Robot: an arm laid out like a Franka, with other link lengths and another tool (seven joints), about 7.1 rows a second.
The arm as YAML. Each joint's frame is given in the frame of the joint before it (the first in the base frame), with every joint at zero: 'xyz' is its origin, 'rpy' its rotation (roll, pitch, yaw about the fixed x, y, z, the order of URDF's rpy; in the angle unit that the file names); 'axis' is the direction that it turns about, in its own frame. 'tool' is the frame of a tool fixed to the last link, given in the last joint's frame.
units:
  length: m
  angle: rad
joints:
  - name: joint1
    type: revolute
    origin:
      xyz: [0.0, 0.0, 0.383]
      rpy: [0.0, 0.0, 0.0]
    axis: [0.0, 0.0, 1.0]
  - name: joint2
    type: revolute
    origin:
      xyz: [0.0, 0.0, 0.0]
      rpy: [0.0, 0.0, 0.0]
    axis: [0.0, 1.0, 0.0]
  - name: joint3
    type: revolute
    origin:
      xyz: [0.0, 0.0, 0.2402]
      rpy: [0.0, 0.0, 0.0]
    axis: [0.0, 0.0, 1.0]
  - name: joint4
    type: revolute
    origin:
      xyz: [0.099, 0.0, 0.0]
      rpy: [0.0, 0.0, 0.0]
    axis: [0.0, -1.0, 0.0]
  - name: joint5
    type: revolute
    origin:
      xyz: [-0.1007, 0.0, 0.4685]
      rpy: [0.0, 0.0, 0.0]
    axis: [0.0, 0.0, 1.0]
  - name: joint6
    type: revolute
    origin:
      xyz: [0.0, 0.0, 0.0]
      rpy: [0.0, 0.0, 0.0]
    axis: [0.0, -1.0, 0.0]
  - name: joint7
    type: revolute
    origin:
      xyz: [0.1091, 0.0, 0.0]
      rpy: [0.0, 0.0, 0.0]
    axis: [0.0, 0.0, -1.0]
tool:
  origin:
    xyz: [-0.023, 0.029, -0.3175]
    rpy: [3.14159, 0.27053, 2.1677]
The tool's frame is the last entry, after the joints.
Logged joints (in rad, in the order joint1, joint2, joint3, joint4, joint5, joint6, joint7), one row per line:
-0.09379, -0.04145, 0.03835, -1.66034, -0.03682, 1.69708, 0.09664
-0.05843, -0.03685, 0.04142, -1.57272, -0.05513, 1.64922, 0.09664
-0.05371, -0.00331, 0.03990, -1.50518, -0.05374, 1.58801, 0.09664
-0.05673, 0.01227, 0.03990, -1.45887, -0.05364, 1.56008, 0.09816
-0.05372, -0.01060, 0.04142, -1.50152, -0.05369, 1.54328, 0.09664
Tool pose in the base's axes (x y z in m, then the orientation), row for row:
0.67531, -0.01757, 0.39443, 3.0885, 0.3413, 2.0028
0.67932, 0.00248, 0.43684, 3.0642, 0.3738, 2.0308
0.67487, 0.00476, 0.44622, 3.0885, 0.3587, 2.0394
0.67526, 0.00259, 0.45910, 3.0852, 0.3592, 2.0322
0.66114, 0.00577, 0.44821, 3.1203, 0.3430, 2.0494
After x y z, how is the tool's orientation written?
As angles about the fixed x, y, z axes (roll, pitch, yaw), in radians.
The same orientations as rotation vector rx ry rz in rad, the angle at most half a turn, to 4 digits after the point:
1.5090, 2.3813, -0.1989
1.4474, 2.3710, -0.1856
1.4554, 2.3938, -0.2026
1.4625, 2.3877, -0.2006
1.4646, 2.4199, -0.2287

